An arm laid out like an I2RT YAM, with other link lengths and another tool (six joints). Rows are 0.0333 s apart.
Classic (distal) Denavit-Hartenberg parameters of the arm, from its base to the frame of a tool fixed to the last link. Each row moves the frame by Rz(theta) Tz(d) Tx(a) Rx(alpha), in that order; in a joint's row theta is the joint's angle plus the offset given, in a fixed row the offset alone. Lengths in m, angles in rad.
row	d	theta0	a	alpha
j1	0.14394	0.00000	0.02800	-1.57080
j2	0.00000	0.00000	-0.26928	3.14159
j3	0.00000	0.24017	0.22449	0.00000
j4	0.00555	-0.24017	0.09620	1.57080
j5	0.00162	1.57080	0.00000	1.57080
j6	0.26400	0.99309	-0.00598	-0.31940
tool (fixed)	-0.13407	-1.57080	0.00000	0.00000
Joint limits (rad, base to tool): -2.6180..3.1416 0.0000..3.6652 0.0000..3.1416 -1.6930..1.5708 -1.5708..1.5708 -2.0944..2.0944
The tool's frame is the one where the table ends.
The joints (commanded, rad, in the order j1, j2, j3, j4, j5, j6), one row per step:
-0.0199 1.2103 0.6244 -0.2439 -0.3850 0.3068
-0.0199 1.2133 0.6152 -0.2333 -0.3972 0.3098
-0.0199 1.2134 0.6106 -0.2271 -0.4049 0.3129
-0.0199 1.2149 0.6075 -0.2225 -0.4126 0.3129
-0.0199 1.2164 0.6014 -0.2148 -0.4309 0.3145
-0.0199 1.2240 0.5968 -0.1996 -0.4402 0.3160
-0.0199 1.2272 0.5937 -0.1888 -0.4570 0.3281
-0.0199 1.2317 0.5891 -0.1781 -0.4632 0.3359
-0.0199 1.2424 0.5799 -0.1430 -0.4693 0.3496
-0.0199 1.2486 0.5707 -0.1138 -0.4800 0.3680
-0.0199 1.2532 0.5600 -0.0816 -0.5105 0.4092
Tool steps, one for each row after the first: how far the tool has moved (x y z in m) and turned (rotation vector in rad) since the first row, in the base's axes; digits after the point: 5 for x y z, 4 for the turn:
-0.00062 0.00169 -0.00251 0.0109 0.0025 0.0062
-0.00087 0.00273 -0.00323 0.0185 0.0021 0.0093
-0.00093 0.00382 -0.00395 0.0242 0.0020 0.0145
-0.00139 0.00638 -0.00516 0.0387 0.0023 0.0258
-0.00015 0.00764 -0.00638 0.0464 -0.0002 0.0311
0.00034 0.00981 -0.00671 0.0661 -0.0001 0.0345
0.00067 0.01055 -0.00805 0.0755 0.0014 0.0336
0.00364 0.01116 -0.00890 0.0880 -0.0083 0.0292
0.00537 0.01237 -0.00950 0.1069 -0.0145 0.0251
0.00619 0.01611 -0.00997 0.1541 -0.0136 0.0207

